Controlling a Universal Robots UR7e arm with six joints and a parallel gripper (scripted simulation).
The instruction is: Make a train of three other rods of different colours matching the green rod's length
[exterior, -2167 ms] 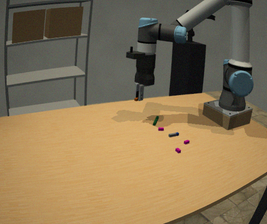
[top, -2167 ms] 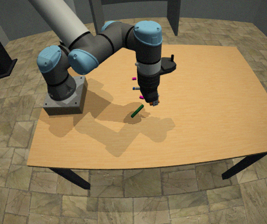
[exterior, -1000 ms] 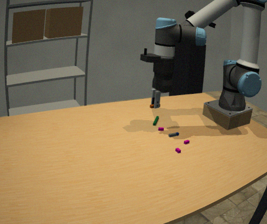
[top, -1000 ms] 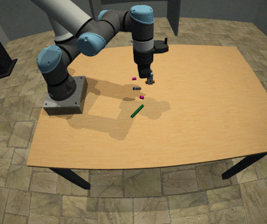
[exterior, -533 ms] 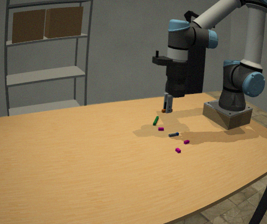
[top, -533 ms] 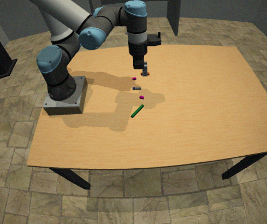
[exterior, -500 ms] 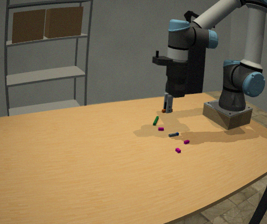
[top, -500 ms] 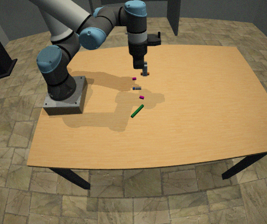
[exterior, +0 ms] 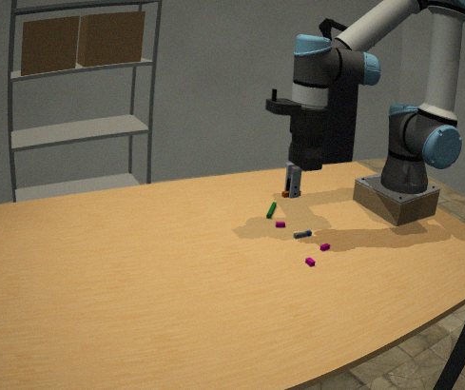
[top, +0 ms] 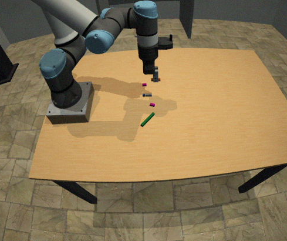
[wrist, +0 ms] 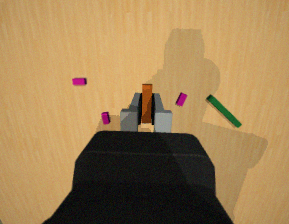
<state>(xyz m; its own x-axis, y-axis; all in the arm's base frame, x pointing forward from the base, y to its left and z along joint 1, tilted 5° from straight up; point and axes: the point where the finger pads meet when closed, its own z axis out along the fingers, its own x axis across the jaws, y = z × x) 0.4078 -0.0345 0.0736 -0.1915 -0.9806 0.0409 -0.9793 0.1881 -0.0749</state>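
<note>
The grey rod is 3 cm behind my hand, 1 cm to the left of it and 11 cm below it. From my hand the other things lie so: blue rod: 6 cm behind, 1 cm to the left, 11 cm below; then orange rod: 1 cm below; then green rod: 6 cm behind, 13 cm to the right, 11 cm below.
</note>
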